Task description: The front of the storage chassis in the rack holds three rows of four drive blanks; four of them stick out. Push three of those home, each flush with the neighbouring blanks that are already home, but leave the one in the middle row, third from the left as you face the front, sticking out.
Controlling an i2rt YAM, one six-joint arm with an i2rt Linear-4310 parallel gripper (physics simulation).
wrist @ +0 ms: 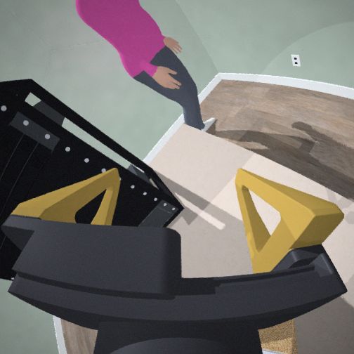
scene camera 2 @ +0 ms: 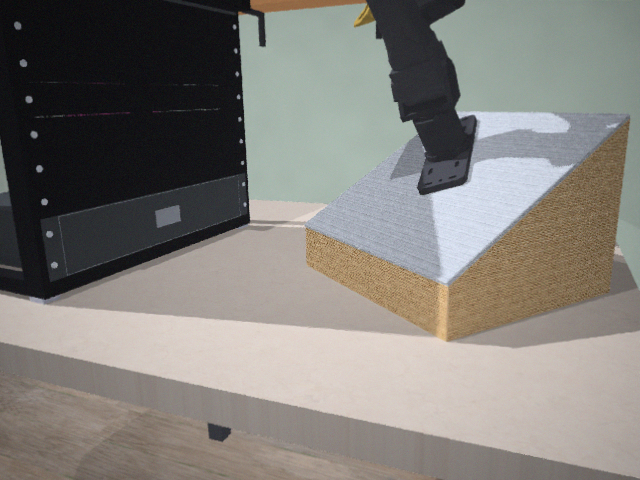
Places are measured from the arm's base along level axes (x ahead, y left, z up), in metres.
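Pixels of known places: gripper, between the fingertips: (scene camera 2: 372,40); arm's base, origin of its link: (scene camera 2: 450,154).
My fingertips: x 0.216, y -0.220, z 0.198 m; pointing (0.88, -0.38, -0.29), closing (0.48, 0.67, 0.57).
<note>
For each thing: its top centre in the pictures, then the offset to it from my fingertips. "spot": a spot on its surface instead. Level surfaces: height alone.
- black rack, a spot on its surface: (scene camera 2: 28,232) spot: dz -0.275, dx +0.253, dy +0.603 m
- grey panel, centre of its top: (scene camera 2: 163,190) dz -0.258, dx +0.247, dy +0.351 m
- table, height of its surface: dz -0.377 m
My gripper (wrist: 177,174) is open, with its two yellow fingers wide apart and no object between them. In the scene view, part of a yellow finger shows at the top edge, right of the rack, and the rest is cut off. The black rack (scene camera 2: 28,232) (wrist: 77,155) stands at the left in both views. Its inside is very dark, with thin pale and pink lines across it in the scene view. The drive blanks cannot be made out in either view, so which ones stick out cannot be told. The left finger overlaps the rack's front in the wrist view.
A grey panel (scene camera 2: 108,227) with a light label closes the rack's bottom. A wedge block (scene camera 2: 532,242) (wrist: 280,336) with a grey sloping top carries the arm's base plate (scene camera 2: 444,173). A black hook (scene camera 2: 261,28) juts from the rack. A person in pink (wrist: 120,35) stands beyond the table (scene camera 2: 310,356).
</note>
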